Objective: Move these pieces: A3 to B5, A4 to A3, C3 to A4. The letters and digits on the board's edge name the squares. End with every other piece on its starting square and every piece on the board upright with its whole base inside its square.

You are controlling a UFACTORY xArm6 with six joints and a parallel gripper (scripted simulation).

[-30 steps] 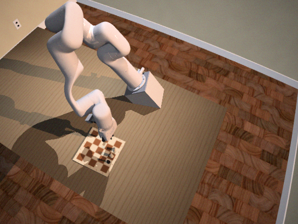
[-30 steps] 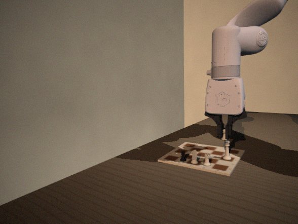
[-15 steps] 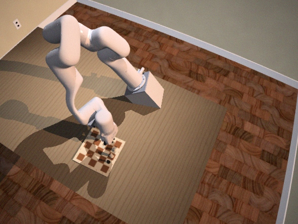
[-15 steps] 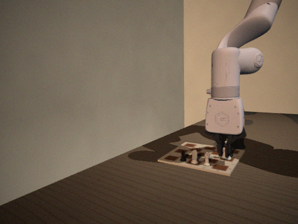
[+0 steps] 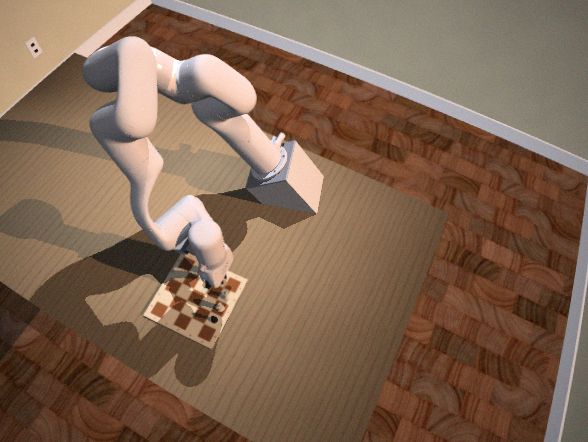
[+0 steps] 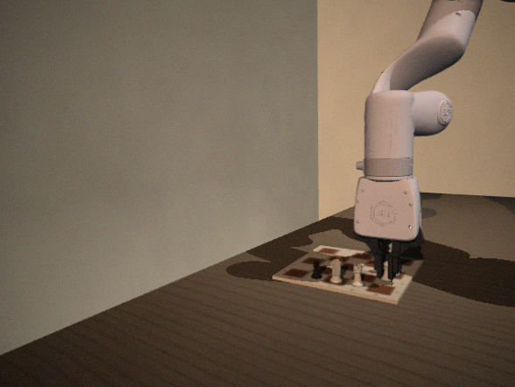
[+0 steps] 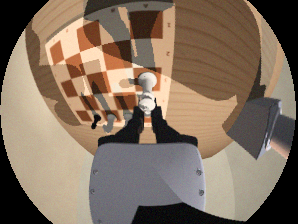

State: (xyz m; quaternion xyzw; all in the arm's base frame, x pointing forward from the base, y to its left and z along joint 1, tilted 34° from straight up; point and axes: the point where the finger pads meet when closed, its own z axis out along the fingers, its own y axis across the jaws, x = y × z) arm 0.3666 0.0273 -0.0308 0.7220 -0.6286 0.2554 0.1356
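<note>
Now: hand 10 mm above the white pawn. Also, from my hand: white bishop: 70 mm ahead, 50 mm to the left, 10 mm below; white king: 40 mm to the right; white rook: 40 mm to the left, 30 mm ahead, 10 mm below.
</note>
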